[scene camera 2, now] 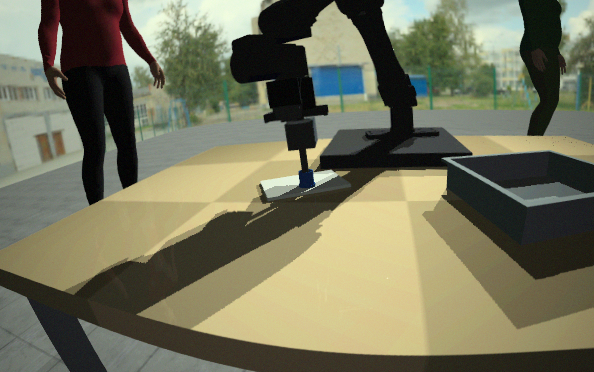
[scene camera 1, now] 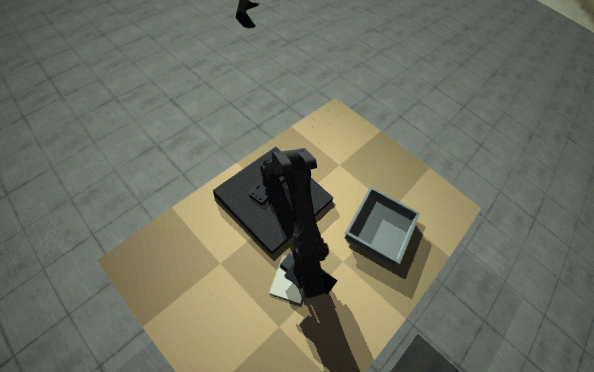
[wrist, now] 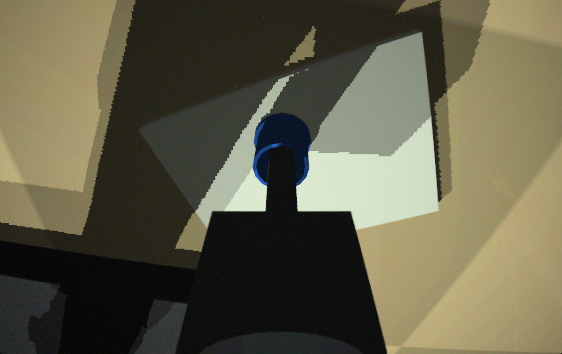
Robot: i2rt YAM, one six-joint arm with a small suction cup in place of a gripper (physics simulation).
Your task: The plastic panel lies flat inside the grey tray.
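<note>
The plastic panel is a pale flat rectangle on the tan checkered mat, just in front of the arm's black base plate. My blue suction cup stands upright, pressed on the panel's top near its middle. In scene camera 1 the arm hides the cup. I cannot tell whether the panel is off the mat. The grey tray sits open and empty to the right of the arm, apart from the panel.
A person in red and black stands off the mat at the left; a foot shows at the far top. The arm's long shadow falls across the mat. Grey paving surrounds the mat.
</note>
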